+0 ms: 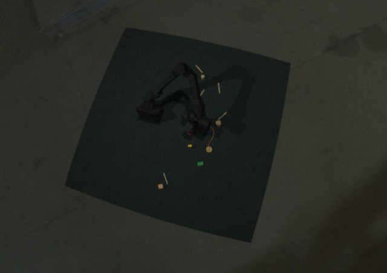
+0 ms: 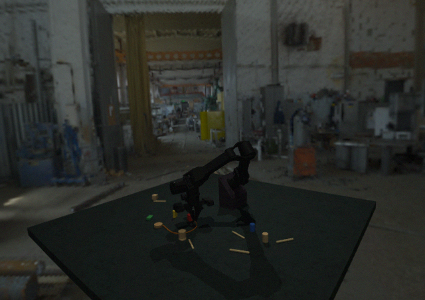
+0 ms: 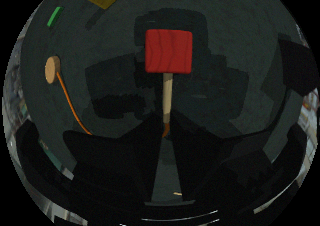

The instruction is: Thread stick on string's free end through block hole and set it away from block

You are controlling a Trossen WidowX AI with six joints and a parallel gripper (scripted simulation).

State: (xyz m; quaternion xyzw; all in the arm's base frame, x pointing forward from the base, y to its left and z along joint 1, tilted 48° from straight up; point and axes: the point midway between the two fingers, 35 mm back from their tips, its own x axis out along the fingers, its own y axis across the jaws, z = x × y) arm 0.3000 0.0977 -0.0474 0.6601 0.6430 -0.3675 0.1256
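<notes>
Right now my gripper tip is 1 cm to the left of the thin stick. From my gripper tip the other things lie so: yellow block: 14 cm to the right, 2 cm ahead, 1 cm above; then red block: 5 cm to the right, 2 cm behind; then wooden cylinder: 13 cm ahead, 7 cm to the left, 1 cm above.
</notes>
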